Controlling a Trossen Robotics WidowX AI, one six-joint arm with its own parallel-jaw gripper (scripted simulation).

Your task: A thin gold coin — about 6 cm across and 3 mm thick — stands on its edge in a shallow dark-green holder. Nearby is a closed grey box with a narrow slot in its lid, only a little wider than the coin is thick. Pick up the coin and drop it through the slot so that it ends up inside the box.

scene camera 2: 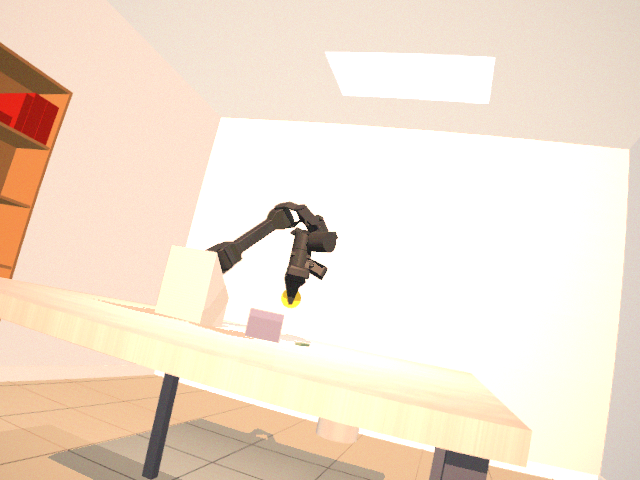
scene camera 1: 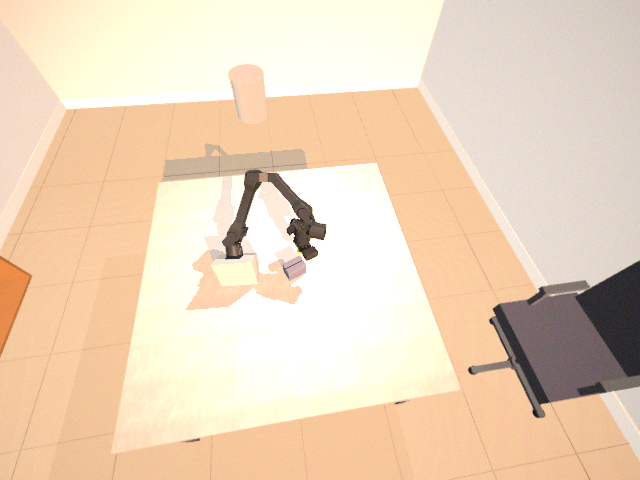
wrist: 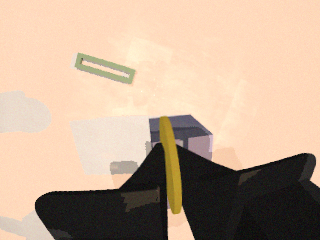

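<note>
There is a gold coin here, and my gripper carries the gold coin. The wrist view shows my gripper as well.
</note>
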